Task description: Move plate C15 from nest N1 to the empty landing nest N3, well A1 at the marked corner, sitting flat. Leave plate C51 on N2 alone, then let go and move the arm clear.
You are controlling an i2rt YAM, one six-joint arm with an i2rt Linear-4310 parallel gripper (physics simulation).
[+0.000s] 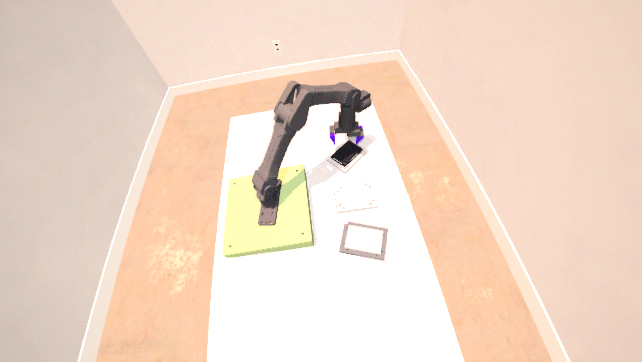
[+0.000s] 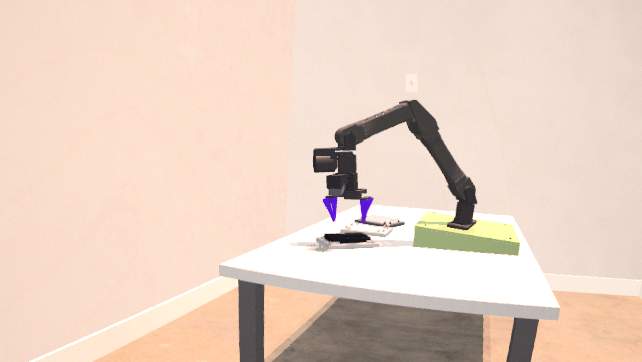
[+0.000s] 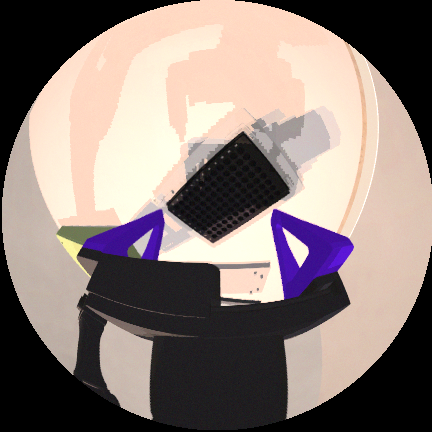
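A black well plate [image 1: 347,153] [image 2: 347,237] [image 3: 227,187] lies over a pale nest [image 1: 345,169] [image 2: 372,245] at the far right of the table; its label and marked corner are not readable. My gripper [image 1: 345,142] [image 2: 349,221] [image 3: 217,214] is open, with its purple fingers apart above the plate and nothing between them. A white nest with small pegs [image 1: 356,198] [image 2: 367,229] [image 3: 242,280] stands in the middle of the row and holds no plate that I can see. A grey frame-like nest [image 1: 343,239] [image 2: 399,223] has a pale area inside, too washed out to identify. Nest numbers are not readable.
The arm's base stands on a yellow-green block [image 1: 245,220] [image 2: 465,244] [image 3: 95,231] beside the row of nests. All stand on a white table [image 1: 300,310] [image 2: 390,285]. The arm's shadow falls across the table near the black plate. Walls surround the table at a distance.
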